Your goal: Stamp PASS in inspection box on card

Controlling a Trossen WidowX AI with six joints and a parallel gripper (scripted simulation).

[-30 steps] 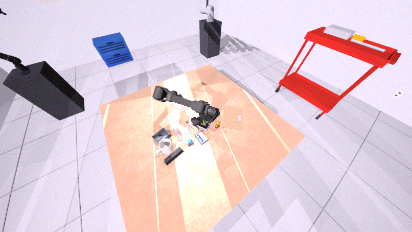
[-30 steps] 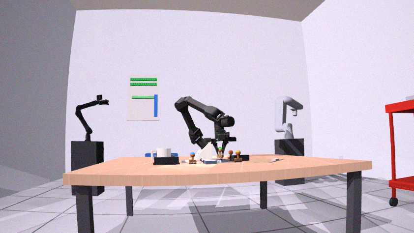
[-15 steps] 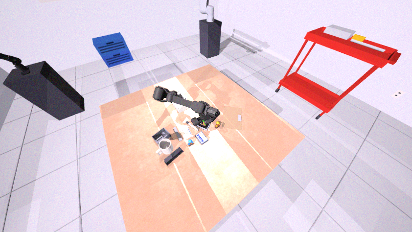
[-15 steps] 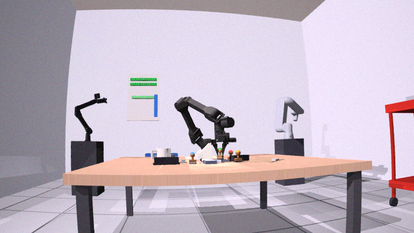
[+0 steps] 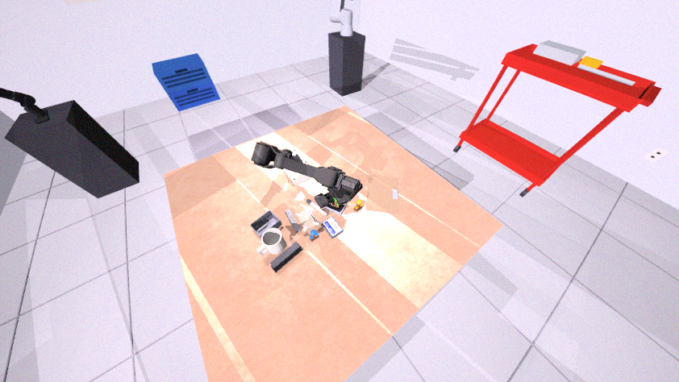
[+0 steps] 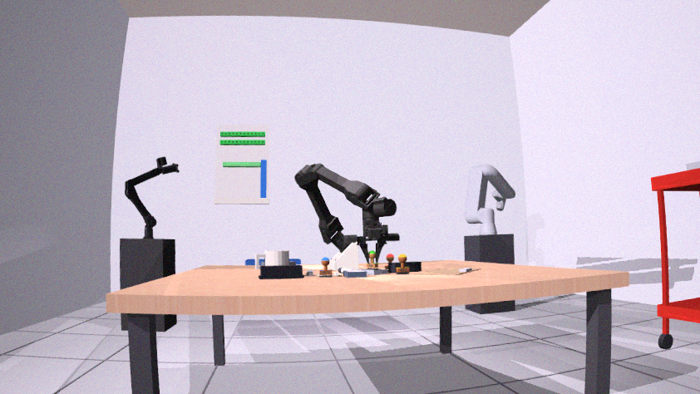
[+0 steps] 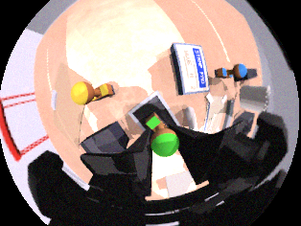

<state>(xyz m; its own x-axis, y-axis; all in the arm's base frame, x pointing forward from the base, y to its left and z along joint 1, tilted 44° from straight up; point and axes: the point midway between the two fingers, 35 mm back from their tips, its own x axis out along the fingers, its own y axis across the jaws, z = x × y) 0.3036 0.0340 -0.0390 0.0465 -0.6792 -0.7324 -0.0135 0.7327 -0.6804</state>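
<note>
Now: the green-knobbed stamp right at my gripper tip. Round my gripper tip: red-knobbed stamp: 80 mm to the left, 70 mm behind, 20 mm below; then yellow-knobbed stamp: 90 mm to the left, 70 mm ahead, 20 mm below; then dark-framed flat pad: 30 mm below.
</note>
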